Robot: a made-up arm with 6 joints.
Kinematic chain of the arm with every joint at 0, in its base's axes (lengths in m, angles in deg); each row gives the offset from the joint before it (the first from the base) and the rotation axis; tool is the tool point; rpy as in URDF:
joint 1: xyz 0 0 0.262 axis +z
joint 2: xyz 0 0 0 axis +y
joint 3: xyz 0.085 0 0.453 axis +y
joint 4: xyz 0.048 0 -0.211 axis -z
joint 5: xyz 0 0 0 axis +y
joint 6: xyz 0.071 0 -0.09 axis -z
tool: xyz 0 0 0 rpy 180 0 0
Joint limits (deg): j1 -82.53..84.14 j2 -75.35..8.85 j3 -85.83..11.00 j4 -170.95..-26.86 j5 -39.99..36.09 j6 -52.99..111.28
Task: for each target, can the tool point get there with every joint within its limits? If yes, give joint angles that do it. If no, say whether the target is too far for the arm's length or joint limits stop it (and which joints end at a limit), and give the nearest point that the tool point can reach.
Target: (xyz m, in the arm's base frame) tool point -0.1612 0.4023 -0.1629
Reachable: no: joint limits stop it (at a limit: joint 2, joint 3, joint 4, joint 5) | nearest point -0.0868 0.2167 0.3007 | short by 0.505 m
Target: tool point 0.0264 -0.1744 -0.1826
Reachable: no: joint limits stop it (at a limit: joint 1, joint 2, joint 3, joint 4) | nearest point -0.0357 -0.1946 0.2975 | short by 0.485 m
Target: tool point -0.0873 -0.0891 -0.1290
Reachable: no: joint limits stop it (at a limit: joint 2, joint 3, joint 4) | nearest point -0.1318 -0.1345 0.2985 | short by 0.432 m
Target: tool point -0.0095 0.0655 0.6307
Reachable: yes | joints 25.71 -48.75 -37.92 -110.99 2.12 -18.93
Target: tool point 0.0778 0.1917 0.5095
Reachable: yes | joints 44.45 -12.51 -20.41 -84.32 -7.94 63.97
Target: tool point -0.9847 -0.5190 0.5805
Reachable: no: too far | nearest point -0.4282 -0.2257 0.7284 | short by 0.646 m
